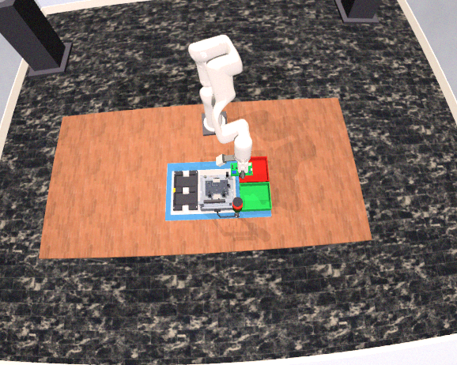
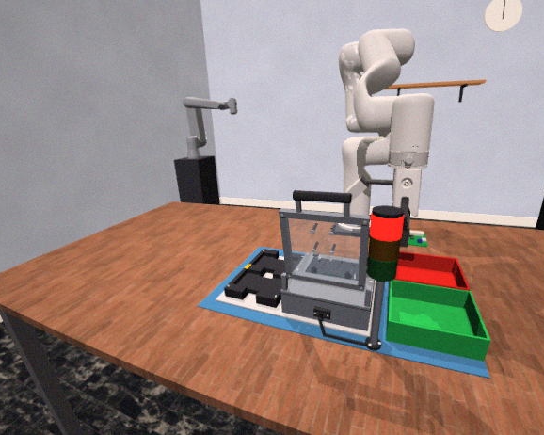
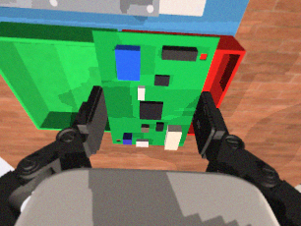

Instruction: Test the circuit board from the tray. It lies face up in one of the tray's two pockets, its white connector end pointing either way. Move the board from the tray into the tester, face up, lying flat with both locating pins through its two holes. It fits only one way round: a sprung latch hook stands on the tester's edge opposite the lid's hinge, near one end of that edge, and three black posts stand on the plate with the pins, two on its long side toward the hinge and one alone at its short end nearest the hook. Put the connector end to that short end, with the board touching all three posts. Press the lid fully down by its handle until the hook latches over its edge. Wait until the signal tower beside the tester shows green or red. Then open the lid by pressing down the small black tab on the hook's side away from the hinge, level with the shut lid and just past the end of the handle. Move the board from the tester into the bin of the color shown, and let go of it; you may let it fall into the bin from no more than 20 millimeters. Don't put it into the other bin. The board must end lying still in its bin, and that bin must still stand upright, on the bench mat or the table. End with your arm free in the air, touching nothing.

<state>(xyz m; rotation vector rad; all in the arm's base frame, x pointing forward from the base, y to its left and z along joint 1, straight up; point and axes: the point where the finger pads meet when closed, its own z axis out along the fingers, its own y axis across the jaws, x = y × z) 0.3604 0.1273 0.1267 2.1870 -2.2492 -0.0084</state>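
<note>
The red bin lies 3 cm behind my hand, 7 cm to the left of it and 13 cm below it. The rest, counted from my hand: small black tab: 1 cm ahead, 7 cm to the right, 5 cm below; then green circuit board: 1 cm below; then tester plate: 7 cm ahead, 13 cm to the right, 7 cm below.
</note>
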